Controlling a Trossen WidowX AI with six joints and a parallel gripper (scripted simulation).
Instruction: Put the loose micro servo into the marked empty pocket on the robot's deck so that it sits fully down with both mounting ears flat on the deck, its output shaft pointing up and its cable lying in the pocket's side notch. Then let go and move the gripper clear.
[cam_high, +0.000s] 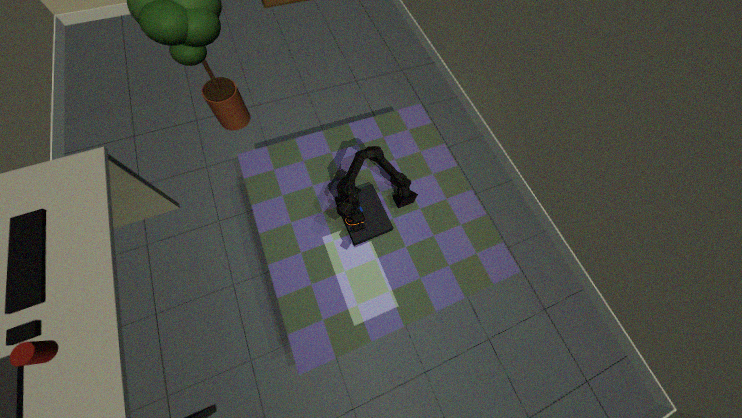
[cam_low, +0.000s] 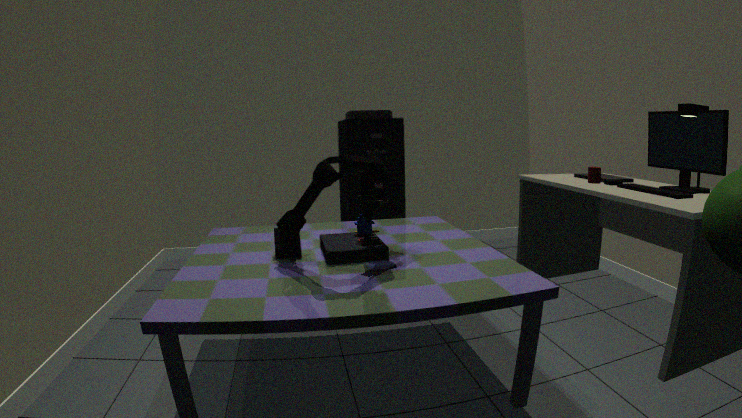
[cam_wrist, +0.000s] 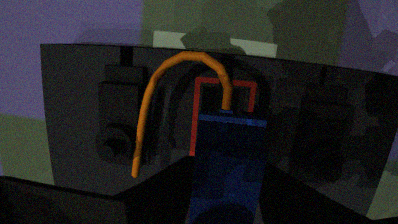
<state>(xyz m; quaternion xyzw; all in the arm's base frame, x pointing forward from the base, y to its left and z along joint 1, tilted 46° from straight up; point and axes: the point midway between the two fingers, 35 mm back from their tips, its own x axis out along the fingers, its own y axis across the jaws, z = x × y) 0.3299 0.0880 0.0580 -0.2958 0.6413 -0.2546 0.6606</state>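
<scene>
Right now my gripper tip is 110 mm past the dark deck, 100 mm above it and 10 mm to the left of it.
</scene>
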